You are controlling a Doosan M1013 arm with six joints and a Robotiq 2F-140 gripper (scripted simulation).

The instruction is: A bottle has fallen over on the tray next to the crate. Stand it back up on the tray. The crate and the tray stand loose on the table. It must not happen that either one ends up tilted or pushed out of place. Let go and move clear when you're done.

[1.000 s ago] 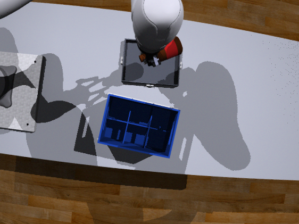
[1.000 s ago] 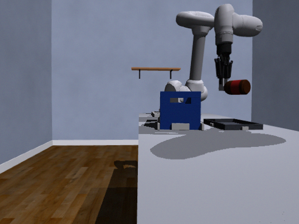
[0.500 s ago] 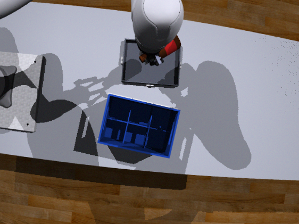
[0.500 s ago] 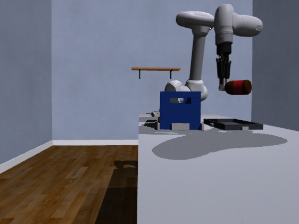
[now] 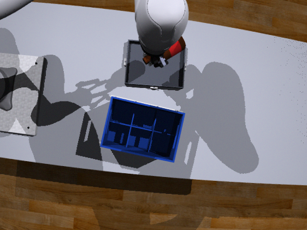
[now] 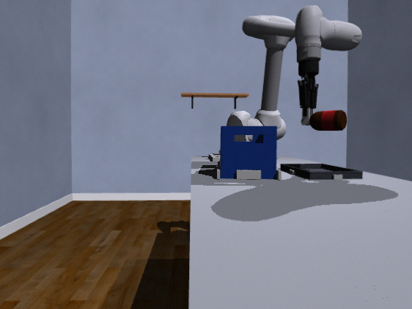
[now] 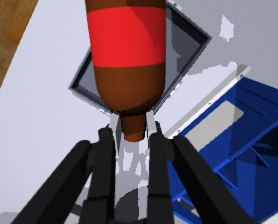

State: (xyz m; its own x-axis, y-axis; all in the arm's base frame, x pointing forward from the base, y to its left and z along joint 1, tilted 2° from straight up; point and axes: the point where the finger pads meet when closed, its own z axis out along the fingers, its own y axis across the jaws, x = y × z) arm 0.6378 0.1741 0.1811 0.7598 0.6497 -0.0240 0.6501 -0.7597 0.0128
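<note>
The bottle lies 40 mm ahead of my hand, 30 mm to the left of it and 20 mm below it. Round my hand: blue crate 250 mm to the right, 140 mm below, 10 mm ahead; dark tray 210 mm below, 40 mm ahead, 20 mm to the left.
</note>
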